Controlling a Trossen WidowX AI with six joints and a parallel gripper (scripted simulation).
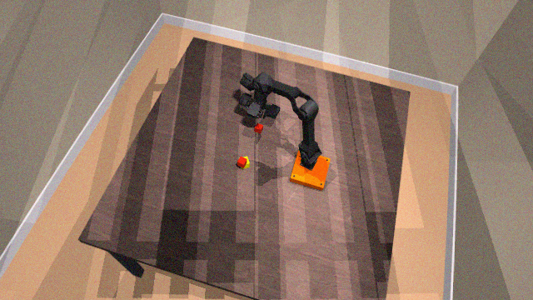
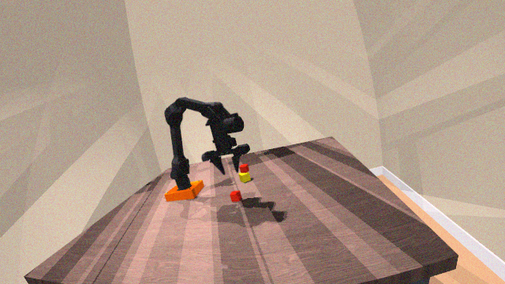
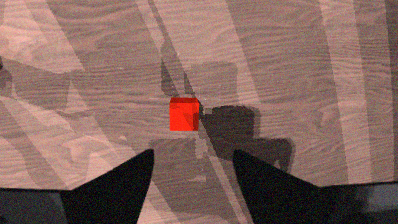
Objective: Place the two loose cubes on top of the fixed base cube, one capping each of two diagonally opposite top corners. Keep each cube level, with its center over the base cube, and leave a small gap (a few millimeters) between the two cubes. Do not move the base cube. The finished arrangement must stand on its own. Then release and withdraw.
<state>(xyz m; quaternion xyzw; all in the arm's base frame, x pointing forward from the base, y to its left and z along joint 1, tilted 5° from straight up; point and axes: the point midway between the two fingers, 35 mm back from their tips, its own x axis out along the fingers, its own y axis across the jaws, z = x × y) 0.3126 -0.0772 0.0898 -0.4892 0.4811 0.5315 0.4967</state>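
Right now the yellow cube is 4 cm behind my gripper tip, 21 cm to the left of it and 10 cm below it.
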